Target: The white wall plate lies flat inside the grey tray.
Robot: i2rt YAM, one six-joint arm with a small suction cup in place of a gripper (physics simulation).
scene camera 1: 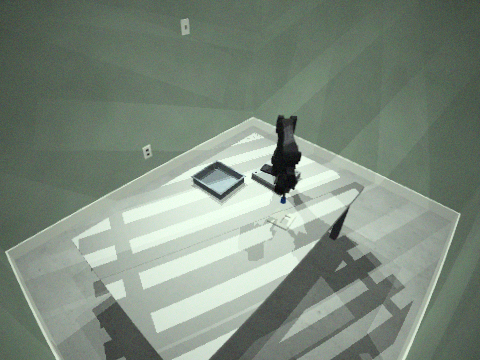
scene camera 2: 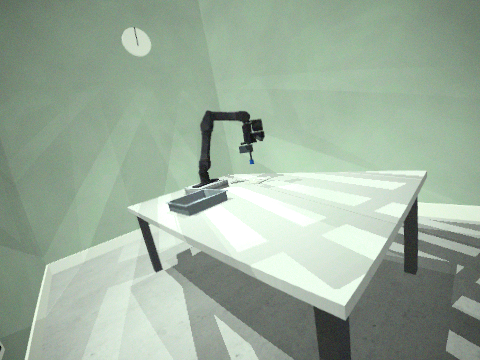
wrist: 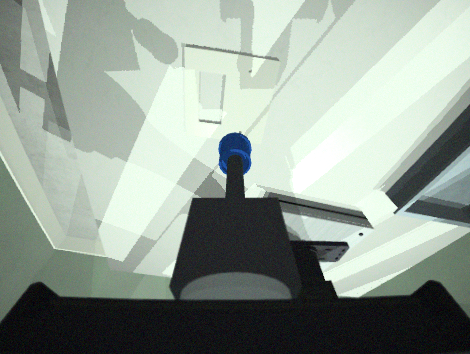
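The white wall plate (scene camera 1: 281, 223) (wrist: 232, 100) lies flat on the table, outside the tray, with its rectangular opening showing in the wrist view. It is hard to make out in scene camera 2. My gripper, a blue suction cup (scene camera 1: 283, 200) (scene camera 2: 251, 162) (wrist: 235, 150) on a dark stem, points down above the table, clear of the surface. It is open and holds nothing. In the wrist view the cup overlaps the near side of the plate. The grey tray (scene camera 1: 217, 183) (scene camera 2: 202, 204) stands on the table and is empty; its corner shows in the wrist view (wrist: 435, 209).
The arm's light base plate (scene camera 1: 262, 180) (wrist: 325, 221) stands beside the tray. The white table (scene camera 2: 345, 306) has hard bands of light and shadow. Green walls (scene camera 1: 125, 75) rise behind the table's far side.
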